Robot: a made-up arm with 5 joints.
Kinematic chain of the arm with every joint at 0, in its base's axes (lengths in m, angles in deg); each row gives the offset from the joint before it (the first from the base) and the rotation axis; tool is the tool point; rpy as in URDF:
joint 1: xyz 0 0 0.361 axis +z
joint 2: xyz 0 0 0 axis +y
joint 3: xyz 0.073 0 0.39 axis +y
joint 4: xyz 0.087 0 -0.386 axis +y
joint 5: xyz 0.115 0 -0.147 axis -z
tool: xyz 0 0 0 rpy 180 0 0
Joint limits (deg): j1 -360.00..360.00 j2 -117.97..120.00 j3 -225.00..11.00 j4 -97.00..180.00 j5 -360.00..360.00
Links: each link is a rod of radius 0.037 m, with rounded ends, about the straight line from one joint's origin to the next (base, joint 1, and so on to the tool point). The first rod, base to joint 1, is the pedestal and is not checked.
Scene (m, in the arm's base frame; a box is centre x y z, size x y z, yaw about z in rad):
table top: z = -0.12
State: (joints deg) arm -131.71 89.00 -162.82 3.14 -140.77
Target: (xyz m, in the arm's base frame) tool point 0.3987 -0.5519 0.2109
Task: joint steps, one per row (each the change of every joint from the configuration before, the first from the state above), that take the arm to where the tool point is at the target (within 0.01 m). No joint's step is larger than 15 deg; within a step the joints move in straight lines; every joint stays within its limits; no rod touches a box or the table.
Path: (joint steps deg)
1: 12.93 5.17 -3.84 -13.63 0.00
2: 12.92 5.16 -3.85 -13.62 0.00
3: 12.93 5.17 -3.84 -13.63 0.00
4: 12.92 5.17 -3.84 -13.63 0.00
5: 12.93 5.16 -3.85 -13.62 0.00
6: 12.92 5.17 -3.84 -13.63 0.00

